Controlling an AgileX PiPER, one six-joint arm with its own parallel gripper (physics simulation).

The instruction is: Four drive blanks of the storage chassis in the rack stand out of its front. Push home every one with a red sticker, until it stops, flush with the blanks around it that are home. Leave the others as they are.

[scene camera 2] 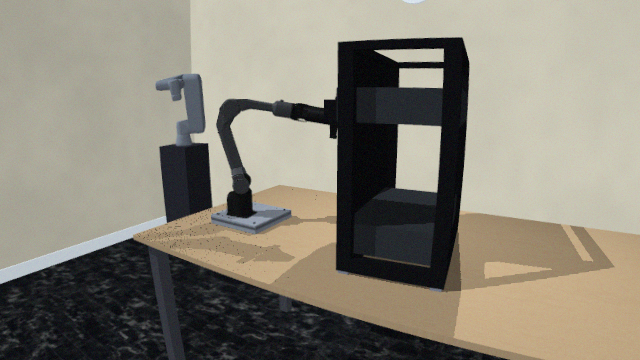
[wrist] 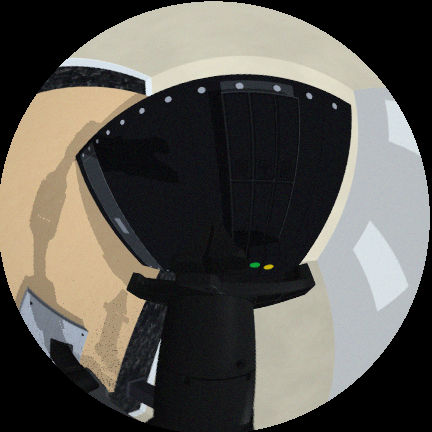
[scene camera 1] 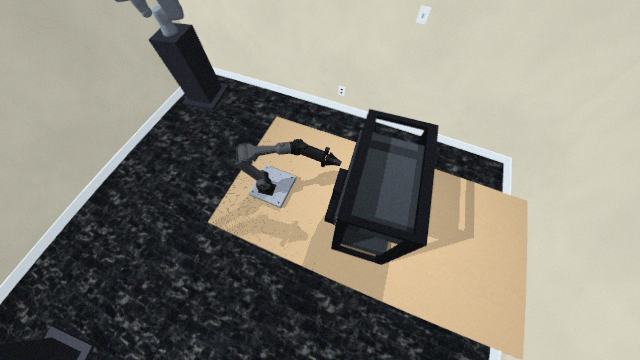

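Observation:
The black storage chassis [wrist: 264,135] fills part of the dark rack front in the wrist view; its side [scene camera 2: 400,106] shows high in the rack [scene camera 2: 346,160] [scene camera 1: 429,185]. A green sticker [wrist: 255,265] and a yellow sticker [wrist: 268,267] show low on the chassis front, just above the gripper's body. No red sticker shows; that part of the front is partly hidden by the gripper. How far each blank stands out is too dark to tell. My gripper [scene camera 1: 340,162] [wrist: 215,221] is shut and empty, its tips close to the rack front. Contact cannot be made out.
A dark box [scene camera 1: 336,197] juts from the rack's front in scene camera 1. A second grey unit [scene camera 2: 395,230] sits low in the rack. The arm's base plate [scene camera 1: 286,192] [scene camera 2: 272,214] stands on the wooden table [scene camera 1: 475,285]. Another arm stands on a dark pedestal [scene camera 2: 185,182] behind.

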